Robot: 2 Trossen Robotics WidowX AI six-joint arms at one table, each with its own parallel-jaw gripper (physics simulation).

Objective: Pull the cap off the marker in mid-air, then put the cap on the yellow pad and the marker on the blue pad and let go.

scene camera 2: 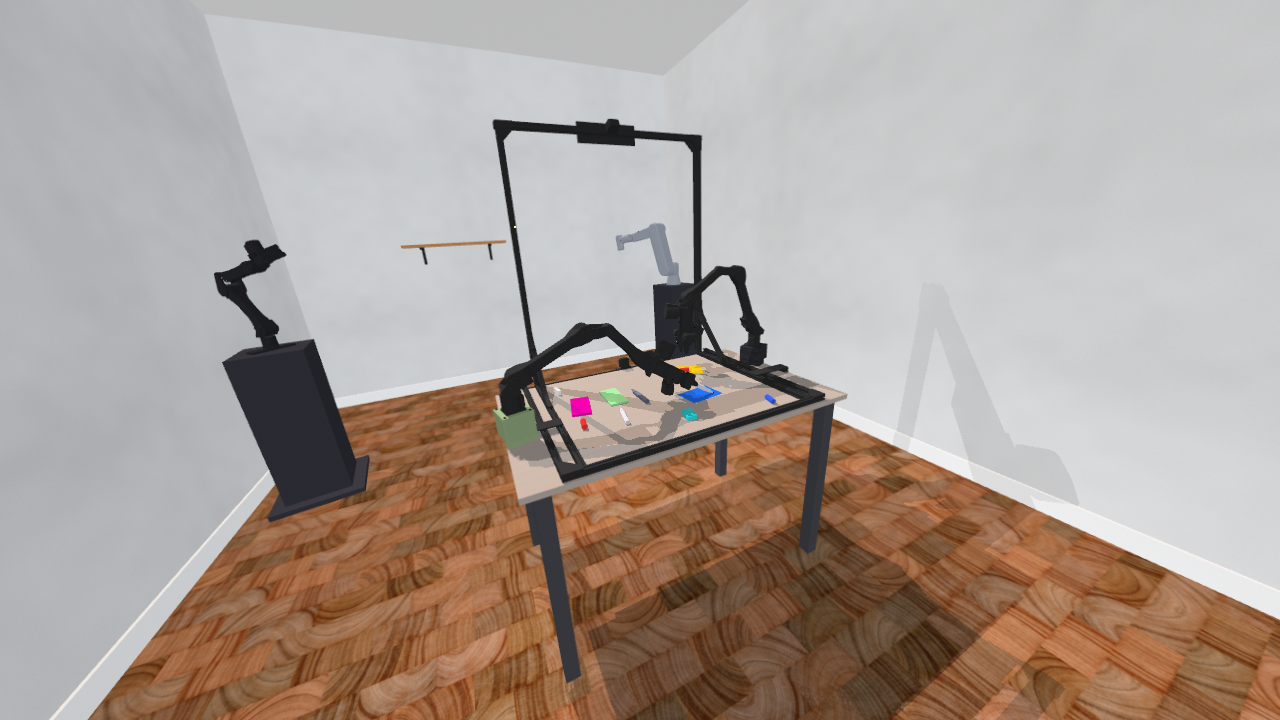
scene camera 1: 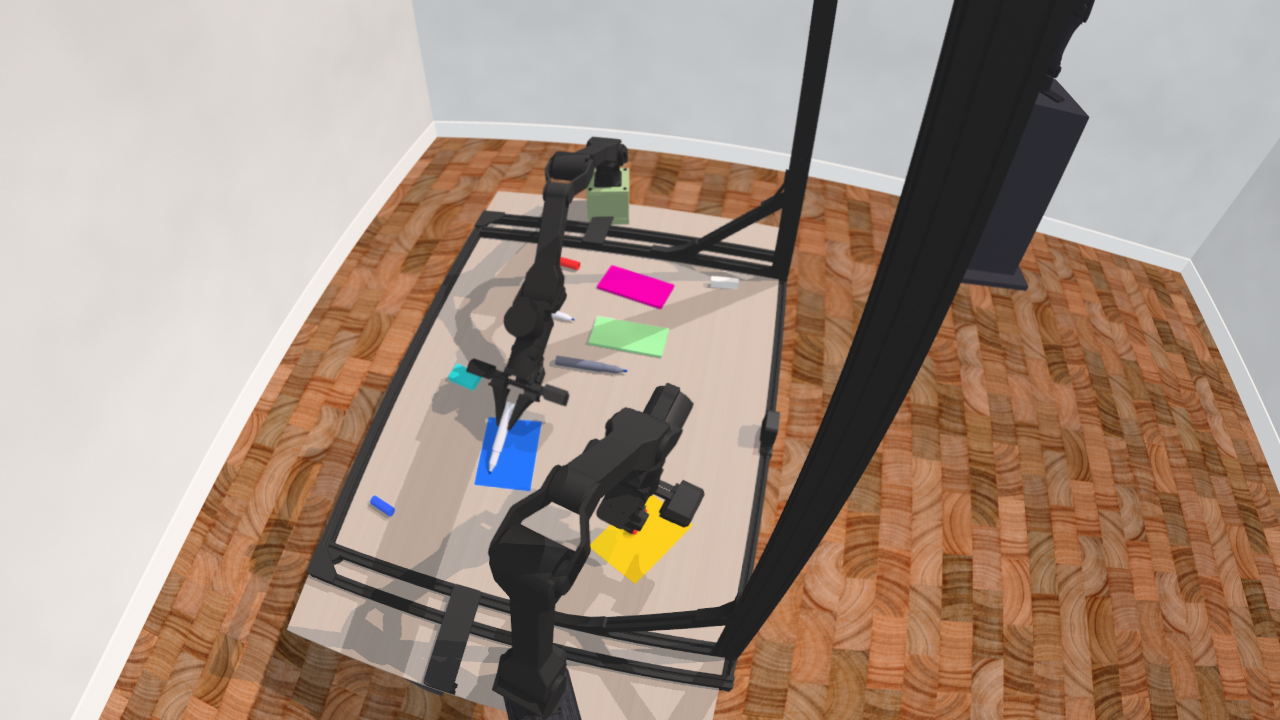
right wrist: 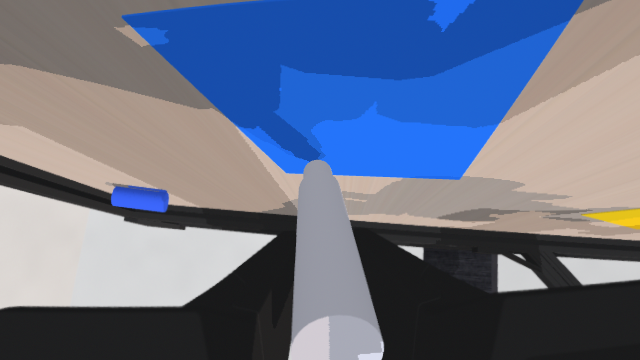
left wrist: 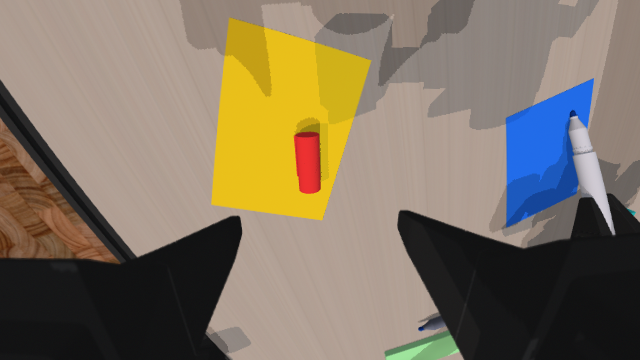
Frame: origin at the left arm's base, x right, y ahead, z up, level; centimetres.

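Where they show: left gripper, fingertip midpoint: (scene camera 2: pixel 683 352) (left wrist: pixel 320 221); right gripper, fingertip midpoint: (scene camera 2: pixel 696 384) (scene camera 1: pixel 503 428) (right wrist: pixel 325 243) (left wrist: pixel 595 195); left arm's base, link origin: (scene camera 2: pixel 753 344) (scene camera 1: pixel 537 695); right arm's base, link origin: (scene camera 2: pixel 513 409) (scene camera 1: pixel 608 179).
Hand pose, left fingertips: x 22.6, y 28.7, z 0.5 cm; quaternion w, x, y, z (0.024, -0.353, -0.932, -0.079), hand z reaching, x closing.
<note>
Things, the pixels of their top centre, and the offset from my left fingertips.
- red cap, top centre: (left wrist: pixel 308 167) (scene camera 1: pixel 636 518) dz -7.4, dx -0.1, dy +0.1 cm
- yellow pad, top centre: (left wrist: pixel 284 137) (scene camera 1: pixel 640 535) (scene camera 2: pixel 686 369) dz -9.2, dx -0.1, dy -2.6 cm
- blue pad, top centre: (right wrist: pixel 358 129) (left wrist: pixel 547 161) (scene camera 1: pixel 508 452) (scene camera 2: pixel 700 393) dz -9.2, dx -19.3, dy +19.2 cm
- green pad, top centre: (scene camera 1: pixel 628 335) (left wrist: pixel 429 352) (scene camera 2: pixel 613 395) dz -8.5, dx +8.8, dy +40.1 cm
- magenta pad, top centre: (scene camera 1: pixel 635 285) (scene camera 2: pixel 580 405) dz -8.5, dx +13.8, dy +53.6 cm
- grey pen, top centre: (scene camera 1: pixel 591 362) (scene camera 2: pixel 639 393) dz -7.4, dx -0.1, dy +34.4 cm
- teal block, top centre: (scene camera 1: pixel 464 374) (scene camera 2: pixel 689 412) dz -7.8, dx -25.5, dy +38.2 cm
- blue cap, top centre: (right wrist: pixel 138 209) (scene camera 1: pixel 380 503) dz -7.2, dx -45.1, dy +12.2 cm
The red cap (left wrist: pixel 308 162) (scene camera 1: pixel 634 532) lies on the yellow pad (left wrist: pixel 255 150) (scene camera 1: pixel 631 557), near one edge. My left gripper (left wrist: pixel 320 221) is open and empty, above the table beside that pad and cap. My right gripper (right wrist: pixel 325 243) (scene camera 1: pixel 508 419) is shut on the white marker (scene camera 1: pixel 499 445) (left wrist: pixel 591 172) (right wrist: pixel 322 250). The marker is uncapped, its dark tip showing in the left wrist view. It slants down over the blue pad (scene camera 1: pixel 523 465) (left wrist: pixel 522 155) (right wrist: pixel 410 150), tip low; whether the tip touches is unclear.
A green pad (scene camera 1: pixel 628 336), a magenta pad (scene camera 1: pixel 635 286), a grey pen (scene camera 1: pixel 586 364) and another white marker (scene camera 1: pixel 563 316) lie farther back. A teal block (scene camera 1: pixel 464 377) lies left of the right gripper. A blue cap (scene camera 1: pixel 382 505) (right wrist: pixel 140 199) lies near the left frame rail.
</note>
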